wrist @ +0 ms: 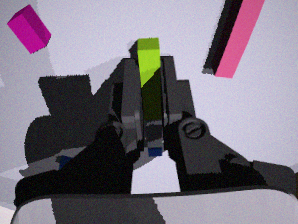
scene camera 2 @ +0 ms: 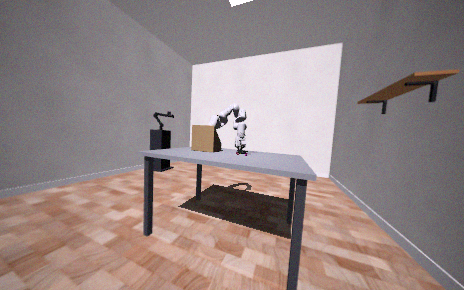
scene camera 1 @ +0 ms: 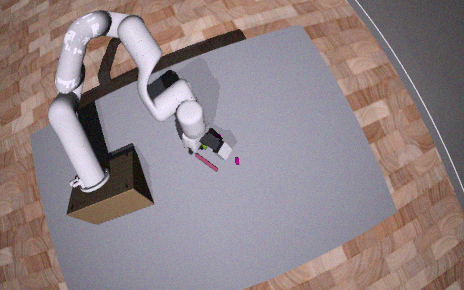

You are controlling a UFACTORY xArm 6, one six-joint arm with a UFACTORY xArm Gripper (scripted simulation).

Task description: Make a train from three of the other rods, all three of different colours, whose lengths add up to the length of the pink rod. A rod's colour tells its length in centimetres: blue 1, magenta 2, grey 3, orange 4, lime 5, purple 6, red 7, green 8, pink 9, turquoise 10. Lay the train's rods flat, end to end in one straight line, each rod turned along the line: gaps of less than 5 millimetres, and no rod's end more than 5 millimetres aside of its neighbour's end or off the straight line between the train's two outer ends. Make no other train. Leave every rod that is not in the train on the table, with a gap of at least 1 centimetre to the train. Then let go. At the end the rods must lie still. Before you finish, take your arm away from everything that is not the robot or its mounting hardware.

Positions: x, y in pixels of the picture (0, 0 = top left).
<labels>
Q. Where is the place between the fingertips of my gripper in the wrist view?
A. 150, 77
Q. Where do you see a lime rod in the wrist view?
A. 148, 48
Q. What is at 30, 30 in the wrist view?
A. A magenta rod.
</labels>
